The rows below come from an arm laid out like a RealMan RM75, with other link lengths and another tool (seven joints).
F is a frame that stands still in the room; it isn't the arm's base.
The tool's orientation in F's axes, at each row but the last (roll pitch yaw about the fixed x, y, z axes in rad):
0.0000 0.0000 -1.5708
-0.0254 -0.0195 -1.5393
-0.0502 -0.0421 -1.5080
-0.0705 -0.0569 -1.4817
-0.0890 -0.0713 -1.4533
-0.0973 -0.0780 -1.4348
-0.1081 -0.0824 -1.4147
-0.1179 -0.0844 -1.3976
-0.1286 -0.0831 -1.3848
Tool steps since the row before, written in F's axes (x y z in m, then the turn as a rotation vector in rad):
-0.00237 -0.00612 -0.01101 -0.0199 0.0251 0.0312
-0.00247 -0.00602 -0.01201 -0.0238 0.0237 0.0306
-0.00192 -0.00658 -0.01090 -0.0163 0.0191 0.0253
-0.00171 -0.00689 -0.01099 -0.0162 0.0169 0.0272
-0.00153 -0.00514 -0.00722 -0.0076 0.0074 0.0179
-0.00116 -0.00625 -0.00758 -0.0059 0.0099 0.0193
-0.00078 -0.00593 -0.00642 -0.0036 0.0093 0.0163
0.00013 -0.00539 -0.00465 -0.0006 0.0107 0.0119
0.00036 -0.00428 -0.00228 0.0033 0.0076 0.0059
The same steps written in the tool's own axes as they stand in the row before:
0.00612 -0.00237 -0.01101 -0.0251 -0.0199 0.0312
0.00570 -0.00235 -0.01219 -0.0238 -0.0238 0.0305
0.00598 -0.00177 -0.01126 -0.0190 -0.0164 0.0253
0.00607 -0.00151 -0.01149 -0.0167 -0.0166 0.0271
0.00440 -0.00144 -0.00771 -0.0069 -0.0083 0.0178
0.00543 -0.00121 -0.00818 -0.0091 -0.0064 0.0195
0.00519 -0.00094 -0.00701 -0.0084 -0.0039 0.0167
0.00492 -0.00020 -0.00514 -0.0096 -0.0003 0.0128
0.00407 -0.00010 -0.00266 -0.0063 0.0038 0.0070

